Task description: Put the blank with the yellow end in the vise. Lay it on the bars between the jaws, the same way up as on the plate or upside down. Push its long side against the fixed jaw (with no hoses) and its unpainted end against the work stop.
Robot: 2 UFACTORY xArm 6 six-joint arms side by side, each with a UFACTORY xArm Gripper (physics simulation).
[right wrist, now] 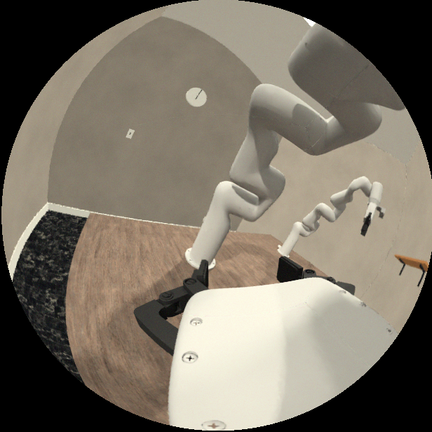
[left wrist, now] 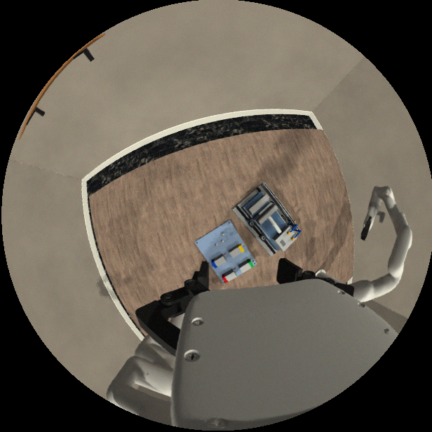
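Note:
The blank with the yellow end (left wrist: pixel 236 251) lies on the light blue plate (left wrist: pixel 210 243), its yellow end towards the vise. The vise (left wrist: pixel 264 216) stands beside the plate, up and to the right in the left wrist view. Its blue hoses (left wrist: pixel 297 230) are at the end nearest the right edge of the table. The work stop is too small to tell. My left gripper (left wrist: pixel 244 271) is open and empty, high above the table, with the plate and vise seen beyond its fingers. My right gripper (right wrist: pixel 244 270) is open and empty, away from the plate and vise.
Blanks with a blue end (left wrist: pixel 218 261), a red end (left wrist: pixel 229 276) and a green end (left wrist: pixel 246 266) also lie on the plate. The right arm (left wrist: pixel 400 240) stands at the table's right side. The left arm (right wrist: pixel 322 211) shows at the right in the right wrist view.

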